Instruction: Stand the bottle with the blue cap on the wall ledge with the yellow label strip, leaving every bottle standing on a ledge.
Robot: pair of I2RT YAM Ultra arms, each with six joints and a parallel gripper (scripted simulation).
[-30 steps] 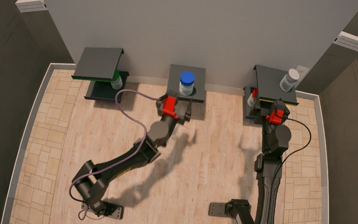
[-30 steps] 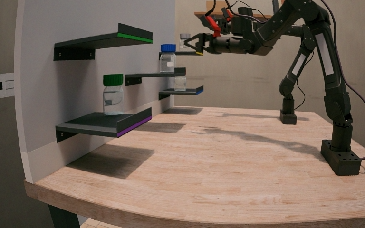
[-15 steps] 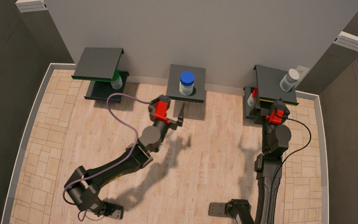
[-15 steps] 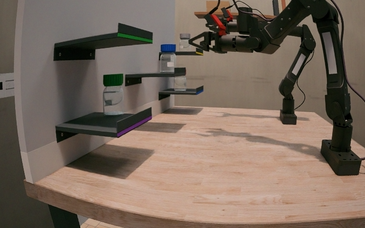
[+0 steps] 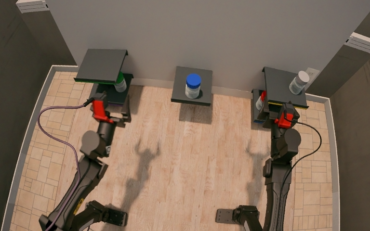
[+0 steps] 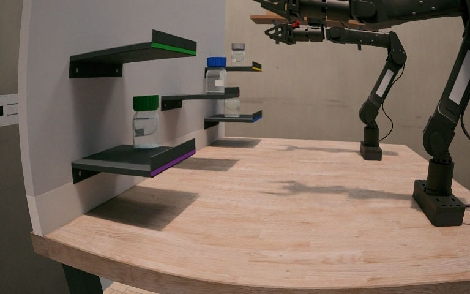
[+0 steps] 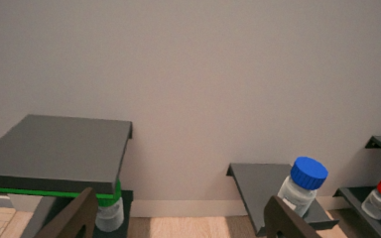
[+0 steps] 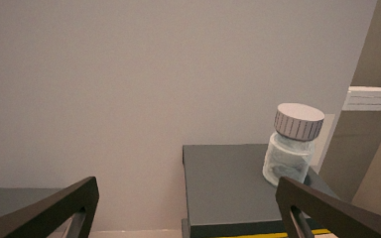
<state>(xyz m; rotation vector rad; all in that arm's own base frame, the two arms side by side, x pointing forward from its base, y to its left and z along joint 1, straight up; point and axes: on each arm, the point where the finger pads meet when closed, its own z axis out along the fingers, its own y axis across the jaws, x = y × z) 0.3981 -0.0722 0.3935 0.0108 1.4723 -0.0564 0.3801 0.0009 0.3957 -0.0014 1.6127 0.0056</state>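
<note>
Now: right hand 140 mm short of the blue-capped bottle, 280 mm to the right of it and 170 mm above it. Also, from my right hand: grey-capped bottle (130 mm ahead, 160 mm to the right, 80 mm below); green-capped bottle (230 mm ahead, 610 mm to the left, 270 mm below); red-capped bottle (140 mm ahead, 60 mm to the right, 270 mm below).
</note>
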